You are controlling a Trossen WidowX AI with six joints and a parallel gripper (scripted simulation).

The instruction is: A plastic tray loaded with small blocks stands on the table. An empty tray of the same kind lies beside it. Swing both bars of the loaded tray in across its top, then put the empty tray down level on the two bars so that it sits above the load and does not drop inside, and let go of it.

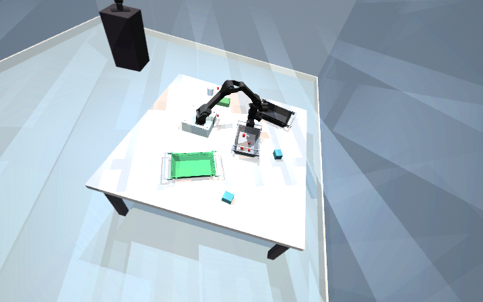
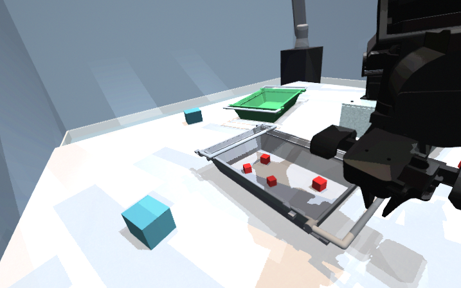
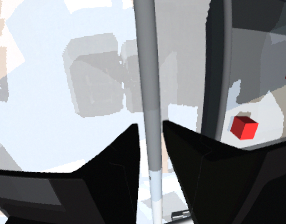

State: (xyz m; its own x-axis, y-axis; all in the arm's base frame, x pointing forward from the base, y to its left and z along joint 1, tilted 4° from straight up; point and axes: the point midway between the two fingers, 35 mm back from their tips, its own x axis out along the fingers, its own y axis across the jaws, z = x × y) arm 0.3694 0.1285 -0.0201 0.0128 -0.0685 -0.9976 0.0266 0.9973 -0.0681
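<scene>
The green tray lies 33 cm behind my gripper tip, 48 cm to the right of it and 1 cm above it. Also, from my gripper tip: green block (26 cm behind, 26 cm to the left, 2 cm below); red block (27 cm behind, 7 cm to the left, 3 cm below).
</scene>
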